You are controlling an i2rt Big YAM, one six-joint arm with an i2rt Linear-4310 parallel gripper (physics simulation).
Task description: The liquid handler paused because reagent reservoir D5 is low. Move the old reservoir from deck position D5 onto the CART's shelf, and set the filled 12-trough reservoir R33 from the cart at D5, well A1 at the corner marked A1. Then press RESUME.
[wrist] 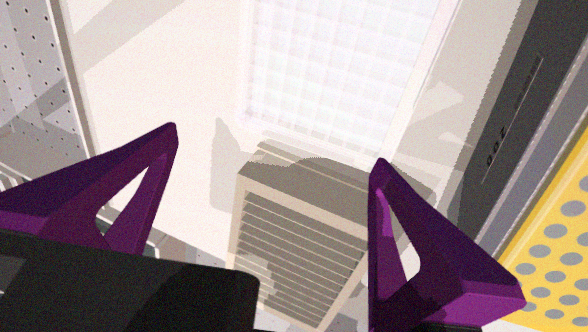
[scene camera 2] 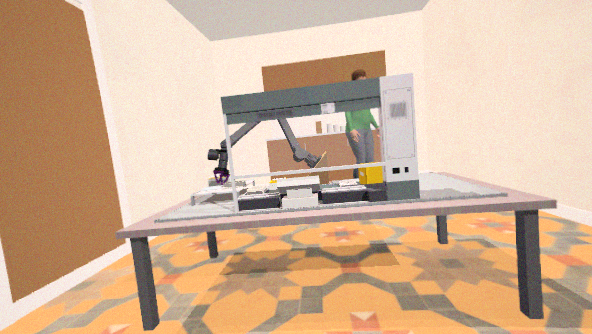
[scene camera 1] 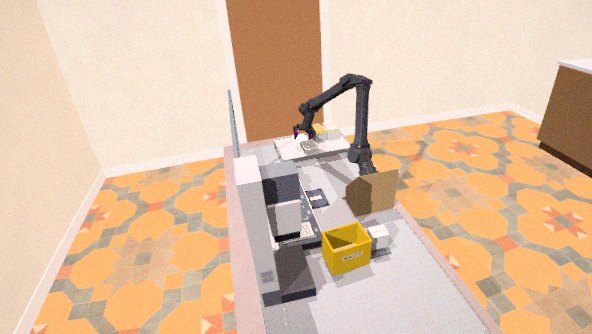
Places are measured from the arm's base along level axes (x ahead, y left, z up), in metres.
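Where they show: gripper, fingertip midpoint: (wrist: 277,149) (scene camera 2: 220,184) (scene camera 1: 301,139); arm's base, link origin: (scene camera 1: 369,178).
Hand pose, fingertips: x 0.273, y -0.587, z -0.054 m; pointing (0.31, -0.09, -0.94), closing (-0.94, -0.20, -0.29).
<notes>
Each offset is from my fingertips to the centre of the thing. "*": to the spot under its first point.
My gripper (scene camera 1: 304,135) (scene camera 2: 221,177) (wrist: 277,149) is open and empty, above the white cart shelf @(* dx +0.094, dy +0.084, dz -0.029 m) (scene camera 1: 288,151) (wrist: 155,85). A beige reservoir @(dx -0.038, dy +0.080, dz -0.013 m) (scene camera 1: 309,146) (wrist: 295,260) with several parallel troughs lies below the fingers, partly in shadow, its far end seen between the fingertips in the wrist view. No label is readable on it, so I cannot tell whether it is R33 or the old one. The liquid handler (scene camera 1: 255,215) (scene camera 2: 300,96) stands beside the cart. Position D5, the A1 corner mark and the RESUME button cannot be made out.
A white gridded box @(dx +0.002, dy -0.057, dz -0.022 m) (wrist: 340,65) stands just past the reservoir. A dark box marked 200 @(* dx -0.068, dy -0.069, dz -0.007 m) (wrist: 520,95) and a yellow perforated rack @(* dx -0.083, dy -0.053, dz +0.042 m) (wrist: 565,240) are at the right. A yellow waste bin @(dx -0.078, dy +0.942, dz -0.021 m) (scene camera 1: 350,260) (scene camera 2: 371,174) and brown panel (scene camera 1: 384,194) stand farther along the table. A person (scene camera 2: 361,122) stands behind.
</notes>
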